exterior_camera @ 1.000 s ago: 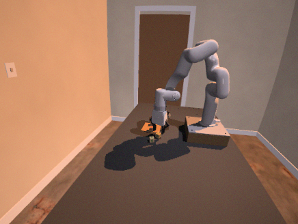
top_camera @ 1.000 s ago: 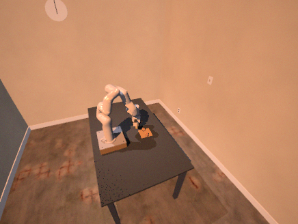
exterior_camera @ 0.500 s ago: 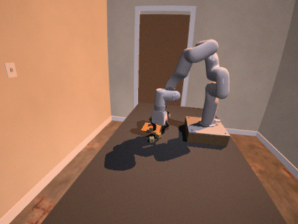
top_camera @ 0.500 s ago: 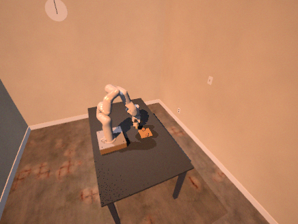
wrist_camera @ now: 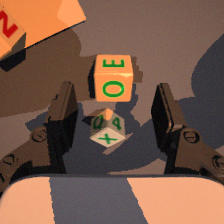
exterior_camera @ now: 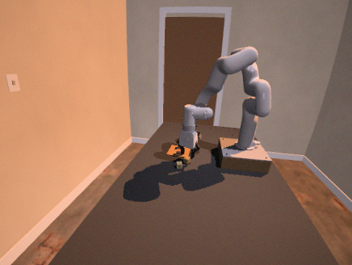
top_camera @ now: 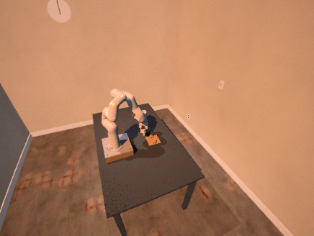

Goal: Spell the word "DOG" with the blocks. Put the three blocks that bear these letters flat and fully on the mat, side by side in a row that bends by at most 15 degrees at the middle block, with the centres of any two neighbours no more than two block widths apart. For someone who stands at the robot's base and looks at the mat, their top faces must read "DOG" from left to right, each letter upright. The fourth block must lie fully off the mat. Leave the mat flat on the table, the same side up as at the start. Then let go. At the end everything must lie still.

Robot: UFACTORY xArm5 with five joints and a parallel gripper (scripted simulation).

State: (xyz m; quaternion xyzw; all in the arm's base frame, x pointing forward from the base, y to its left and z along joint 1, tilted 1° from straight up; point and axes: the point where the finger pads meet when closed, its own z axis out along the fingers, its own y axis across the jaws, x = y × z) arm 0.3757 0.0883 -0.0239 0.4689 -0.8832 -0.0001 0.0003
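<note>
Right now the orange mat is 13 cm to the right of my hand, 5 cm below it and 5 cm ahead of it.
</note>
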